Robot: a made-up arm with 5 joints.
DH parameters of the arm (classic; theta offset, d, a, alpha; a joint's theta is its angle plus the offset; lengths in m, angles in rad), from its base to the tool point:
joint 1: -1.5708 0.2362 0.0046 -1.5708
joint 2: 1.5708 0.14 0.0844 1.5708
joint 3: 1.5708 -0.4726 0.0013 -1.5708
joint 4: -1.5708 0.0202 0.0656 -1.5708
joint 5: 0 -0.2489 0.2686 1.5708
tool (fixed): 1.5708 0.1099 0 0
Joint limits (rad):
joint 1: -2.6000..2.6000
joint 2: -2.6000..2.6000
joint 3: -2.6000..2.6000
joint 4: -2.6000..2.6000
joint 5: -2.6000..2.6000
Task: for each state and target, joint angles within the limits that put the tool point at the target. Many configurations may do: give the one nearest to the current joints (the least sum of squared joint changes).
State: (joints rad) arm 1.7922 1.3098 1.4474 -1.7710 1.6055
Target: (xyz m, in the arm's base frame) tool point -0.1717 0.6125 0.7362
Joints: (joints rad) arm 1.0251 1.2704 1.7631 -1.1088 1.5650
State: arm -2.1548 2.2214 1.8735 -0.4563 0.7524
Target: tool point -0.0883 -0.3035 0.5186
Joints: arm -2.2752 2.2845 1.9292 0.0194 0.6982
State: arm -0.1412 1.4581 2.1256 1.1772 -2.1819
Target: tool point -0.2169 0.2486 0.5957
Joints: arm 0.4863 1.6336 1.6574 0.9723 -1.9068
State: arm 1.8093 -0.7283 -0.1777 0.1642 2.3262
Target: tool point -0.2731 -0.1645 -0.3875
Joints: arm 1.8382 -0.6875 -0.0564 -0.2396 2.6000
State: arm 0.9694 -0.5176 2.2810 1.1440 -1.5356
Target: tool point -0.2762 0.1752 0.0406
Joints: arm 0.7105 0.3294 2.0231 1.2781 -1.4463
